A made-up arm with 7 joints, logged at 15 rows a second.
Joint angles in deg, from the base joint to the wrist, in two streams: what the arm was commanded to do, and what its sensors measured. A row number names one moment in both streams.
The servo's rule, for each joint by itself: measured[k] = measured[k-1] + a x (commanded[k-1-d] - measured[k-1]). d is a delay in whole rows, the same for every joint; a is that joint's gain. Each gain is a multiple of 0.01, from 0.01 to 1. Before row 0 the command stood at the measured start. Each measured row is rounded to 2 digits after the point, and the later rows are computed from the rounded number. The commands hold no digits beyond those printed.
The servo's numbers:
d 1
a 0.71 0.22 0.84 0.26 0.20 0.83 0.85
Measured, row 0:
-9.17 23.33 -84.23 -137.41 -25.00 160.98 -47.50
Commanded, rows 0 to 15:
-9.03 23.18 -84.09 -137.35 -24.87 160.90 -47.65
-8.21 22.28 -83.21 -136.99 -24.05 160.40 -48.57
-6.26 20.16 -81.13 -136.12 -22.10 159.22 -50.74
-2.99 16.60 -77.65 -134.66 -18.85 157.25 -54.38
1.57 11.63 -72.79 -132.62 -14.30 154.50 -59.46
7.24 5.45 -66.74 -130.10 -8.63 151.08 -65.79
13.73 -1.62 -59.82 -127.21 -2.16 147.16 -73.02
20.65 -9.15 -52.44 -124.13 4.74 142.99 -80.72
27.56 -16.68 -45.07 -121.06 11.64 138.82 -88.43
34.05 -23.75 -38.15 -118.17 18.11 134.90 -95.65
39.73 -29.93 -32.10 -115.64 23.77 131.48 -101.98
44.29 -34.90 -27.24 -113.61 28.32 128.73 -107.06
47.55 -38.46 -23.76 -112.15 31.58 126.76 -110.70
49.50 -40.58 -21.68 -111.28 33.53 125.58 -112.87
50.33 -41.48 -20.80 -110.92 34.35 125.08 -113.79
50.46 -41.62 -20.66 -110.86 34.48 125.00 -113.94
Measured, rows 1 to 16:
-9.17 23.33 -84.23 -137.41 -25.00 160.98 -47.50
-9.07 23.30 -84.11 -137.39 -24.97 160.91 -47.63
-8.46 23.08 -83.35 -137.29 -24.79 160.49 -48.43
-6.90 22.44 -81.49 -136.99 -24.25 159.44 -50.39
-4.12 21.16 -78.26 -136.38 -23.17 157.62 -53.78
-0.08 19.06 -73.67 -135.40 -21.40 155.03 -58.61
5.12 16.07 -67.85 -134.02 -18.85 151.75 -64.71
11.23 12.18 -61.10 -132.25 -15.51 147.94 -71.77
17.92 7.49 -53.83 -130.14 -11.46 143.83 -79.38
24.76 2.17 -46.47 -127.78 -6.84 139.67 -87.07
31.36 -3.53 -39.48 -125.28 -1.85 135.71 -94.36
37.30 -9.34 -33.28 -122.77 3.27 132.20 -100.84
42.26 -14.96 -28.21 -120.39 8.28 129.32 -106.13
46.02 -20.13 -24.47 -118.25 12.94 127.20 -110.01
48.49 -24.63 -22.13 -116.44 17.06 125.86 -112.44
49.80 -28.34 -21.01 -115.00 20.52 125.21 -113.59

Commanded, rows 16 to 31:
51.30 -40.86 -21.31 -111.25 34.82 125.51 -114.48
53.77 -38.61 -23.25 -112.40 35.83 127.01 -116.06
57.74 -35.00 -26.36 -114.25 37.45 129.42 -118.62
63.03 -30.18 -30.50 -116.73 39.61 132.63 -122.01
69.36 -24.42 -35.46 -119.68 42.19 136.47 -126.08
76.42 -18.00 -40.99 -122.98 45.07 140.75 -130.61
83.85 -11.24 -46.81 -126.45 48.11 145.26 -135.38
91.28 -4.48 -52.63 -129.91 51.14 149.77 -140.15
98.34 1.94 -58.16 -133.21 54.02 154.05 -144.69
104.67 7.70 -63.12 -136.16 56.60 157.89 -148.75
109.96 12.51 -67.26 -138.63 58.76 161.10 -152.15
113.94 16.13 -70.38 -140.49 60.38 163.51 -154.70
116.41 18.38 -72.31 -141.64 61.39 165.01 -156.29
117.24 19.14 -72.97 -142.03 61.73 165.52 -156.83
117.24 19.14 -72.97 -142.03 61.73 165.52 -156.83
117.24 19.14 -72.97 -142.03 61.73 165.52 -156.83
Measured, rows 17 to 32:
50.27 -31.26 -20.72 -113.92 23.31 125.04 -113.89
51.00 -33.37 -21.22 -113.23 25.61 125.43 -114.39
52.97 -34.52 -22.93 -113.01 27.65 126.74 -115.81
56.36 -34.63 -25.81 -113.33 29.61 128.96 -118.20
61.10 -33.65 -29.75 -114.21 31.61 132.01 -121.44
66.96 -31.62 -34.55 -115.63 33.73 135.71 -125.38
73.68 -28.62 -39.96 -117.54 36.00 139.89 -129.83
80.90 -24.80 -45.71 -119.86 38.42 144.35 -134.55
88.27 -20.33 -51.52 -122.47 40.96 148.85 -139.31
95.42 -15.43 -57.10 -125.26 43.57 153.17 -143.88
101.99 -10.34 -62.16 -128.09 46.18 157.09 -148.02
107.65 -5.31 -66.44 -130.83 48.70 160.42 -151.53
112.12 -0.59 -69.75 -133.34 51.04 162.98 -154.22
115.17 3.58 -71.90 -135.50 53.11 164.66 -155.98
116.64 7.00 -72.80 -137.20 54.83 165.37 -156.70
117.07 9.67 -72.94 -138.46 56.21 165.49 -156.81

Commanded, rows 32 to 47:
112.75 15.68 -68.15 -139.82 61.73 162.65 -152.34
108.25 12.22 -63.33 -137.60 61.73 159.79 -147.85
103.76 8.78 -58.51 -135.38 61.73 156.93 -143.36
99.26 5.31 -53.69 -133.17 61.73 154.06 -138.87
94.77 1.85 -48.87 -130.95 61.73 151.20 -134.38
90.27 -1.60 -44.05 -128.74 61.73 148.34 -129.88
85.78 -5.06 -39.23 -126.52 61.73 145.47 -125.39
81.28 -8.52 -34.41 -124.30 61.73 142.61 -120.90
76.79 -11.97 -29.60 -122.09 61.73 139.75 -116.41
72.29 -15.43 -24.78 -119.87 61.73 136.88 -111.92
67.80 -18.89 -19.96 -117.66 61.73 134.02 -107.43
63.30 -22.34 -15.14 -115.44 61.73 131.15 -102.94
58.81 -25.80 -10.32 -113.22 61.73 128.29 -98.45
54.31 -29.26 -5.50 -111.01 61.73 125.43 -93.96
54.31 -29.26 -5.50 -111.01 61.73 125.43 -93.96
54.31 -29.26 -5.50 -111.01 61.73 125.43 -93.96
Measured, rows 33 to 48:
117.19 11.75 -72.97 -139.39 57.31 165.51 -156.83
114.04 12.61 -68.92 -139.50 58.19 163.14 -153.01
109.93 12.52 -64.22 -139.01 58.90 160.36 -148.62
105.55 11.70 -59.42 -138.07 59.47 157.51 -144.15
101.08 10.29 -54.61 -136.80 59.92 154.65 -139.66
96.60 8.43 -49.79 -135.28 60.28 151.79 -135.17
92.11 6.22 -44.97 -133.58 60.57 148.93 -130.67
87.62 3.74 -40.15 -131.74 60.80 146.06 -126.18
83.12 1.04 -35.33 -129.81 60.99 143.20 -121.69
78.63 -1.82 -30.52 -127.80 61.14 140.34 -117.20
74.13 -4.81 -25.70 -125.74 61.26 137.47 -112.71
69.64 -7.91 -20.88 -123.64 61.35 134.61 -108.22
65.14 -11.08 -16.06 -121.51 61.43 131.74 -103.73
60.65 -14.32 -11.24 -119.35 61.49 128.88 -99.24
56.15 -17.61 -6.42 -117.18 61.54 126.02 -94.75
54.84 -20.17 -5.65 -115.58 61.58 125.53 -94.08

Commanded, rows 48 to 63:
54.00 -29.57 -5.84 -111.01 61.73 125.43 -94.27
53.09 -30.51 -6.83 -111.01 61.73 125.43 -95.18
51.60 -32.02 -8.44 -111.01 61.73 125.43 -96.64
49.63 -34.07 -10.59 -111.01 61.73 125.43 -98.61
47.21 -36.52 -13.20 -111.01 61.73 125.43 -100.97
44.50 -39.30 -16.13 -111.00 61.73 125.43 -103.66
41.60 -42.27 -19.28 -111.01 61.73 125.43 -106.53
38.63 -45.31 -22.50 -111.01 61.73 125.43 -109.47
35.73 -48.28 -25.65 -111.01 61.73 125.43 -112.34
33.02 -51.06 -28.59 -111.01 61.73 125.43 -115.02
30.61 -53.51 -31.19 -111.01 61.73 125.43 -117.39
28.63 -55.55 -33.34 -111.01 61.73 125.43 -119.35
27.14 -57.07 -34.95 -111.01 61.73 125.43 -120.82
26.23 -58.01 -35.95 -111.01 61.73 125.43 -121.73
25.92 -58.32 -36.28 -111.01 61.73 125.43 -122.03
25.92 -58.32 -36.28 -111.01 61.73 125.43 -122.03
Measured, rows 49 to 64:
54.46 -22.17 -5.52 -114.39 61.61 125.45 -93.98
54.13 -23.80 -5.79 -113.51 61.63 125.43 -94.23
53.39 -25.28 -6.66 -112.86 61.65 125.43 -95.04
52.12 -26.76 -8.16 -112.38 61.67 125.43 -96.40
50.35 -28.37 -10.20 -112.02 61.68 125.43 -98.28
48.12 -30.16 -12.72 -111.76 61.69 125.43 -100.57
45.55 -32.17 -15.58 -111.56 61.70 125.43 -103.20
42.75 -34.39 -18.69 -111.42 61.71 125.43 -106.03
39.82 -36.79 -21.89 -111.31 61.71 125.43 -108.95
36.92 -39.32 -25.05 -111.23 61.71 125.43 -111.83
34.15 -41.90 -28.02 -111.17 61.71 125.43 -114.54
31.64 -44.45 -30.68 -111.13 61.71 125.43 -116.96
29.50 -46.89 -32.91 -111.10 61.71 125.43 -118.99
27.82 -49.13 -34.62 -111.08 61.71 125.43 -120.55
26.69 -51.08 -35.74 -111.06 61.71 125.43 -121.55
26.14 -52.67 -36.19 -111.05 61.71 125.43 -121.96

